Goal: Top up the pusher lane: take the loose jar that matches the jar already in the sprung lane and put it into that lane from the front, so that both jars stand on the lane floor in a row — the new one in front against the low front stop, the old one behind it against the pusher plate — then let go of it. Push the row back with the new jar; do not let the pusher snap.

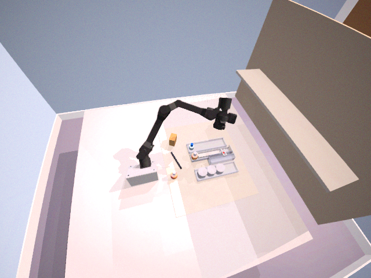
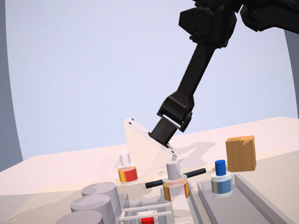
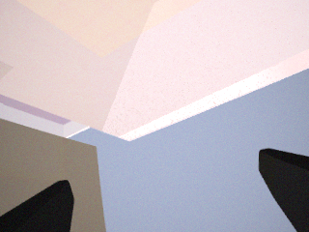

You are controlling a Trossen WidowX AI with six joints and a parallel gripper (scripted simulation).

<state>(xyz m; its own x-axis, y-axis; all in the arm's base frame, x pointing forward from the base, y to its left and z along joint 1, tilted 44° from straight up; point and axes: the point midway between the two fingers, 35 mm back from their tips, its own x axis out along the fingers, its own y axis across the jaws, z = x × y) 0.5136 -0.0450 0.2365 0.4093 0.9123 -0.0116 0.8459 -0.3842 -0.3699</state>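
The black rod is 330 mm behind my gripper tip, 220 mm below it and 140 mm to the right of it. From my gripper tip the other things lie so: red button 200 mm to the right, 160 mm below, 20 mm behind; then pusher plate 190 mm to the right, 180 mm below, 100 mm behind.
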